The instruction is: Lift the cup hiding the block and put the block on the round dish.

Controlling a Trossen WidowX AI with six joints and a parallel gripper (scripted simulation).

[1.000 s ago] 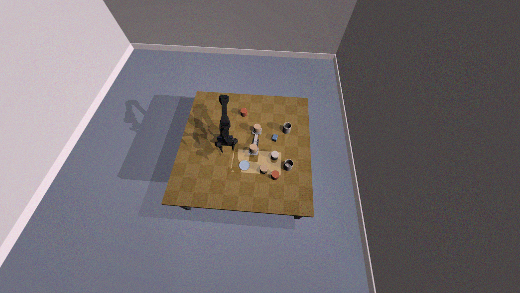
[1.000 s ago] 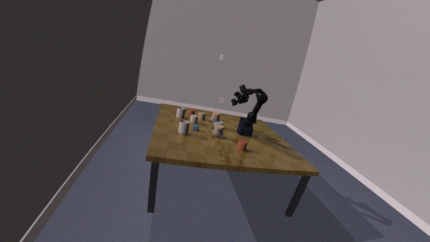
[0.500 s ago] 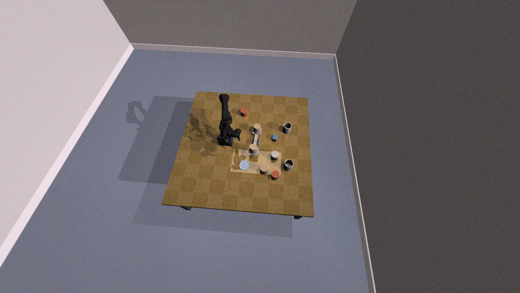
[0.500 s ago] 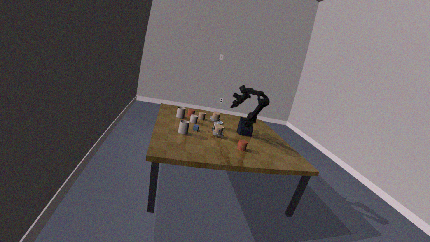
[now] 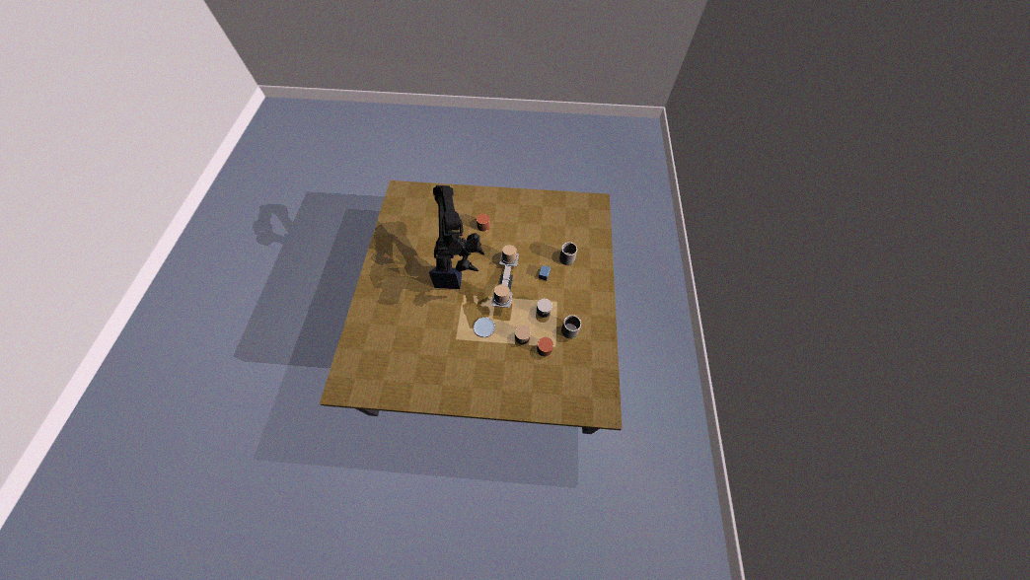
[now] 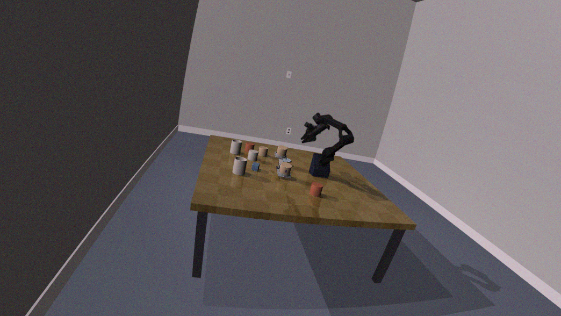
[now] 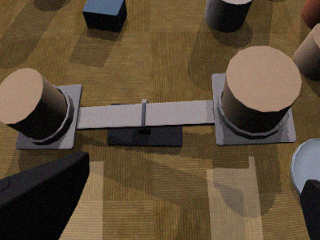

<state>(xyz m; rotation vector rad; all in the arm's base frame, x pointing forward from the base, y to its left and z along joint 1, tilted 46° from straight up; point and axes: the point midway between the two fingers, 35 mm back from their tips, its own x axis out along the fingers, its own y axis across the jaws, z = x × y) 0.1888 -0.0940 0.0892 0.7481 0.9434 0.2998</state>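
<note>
The tan cup is 19 cm to the left of my gripper tip, 17 cm below it and 10 cm ahead of it. The rest, counted from my gripper tip: round pale-blue dish (22 cm to the right, 22 cm below, 4 cm ahead); then grey block (19 cm below, 17 cm to the left, 10 cm ahead); then small balance (19 cm below, 10 cm ahead, 4 cm to the left).
</note>
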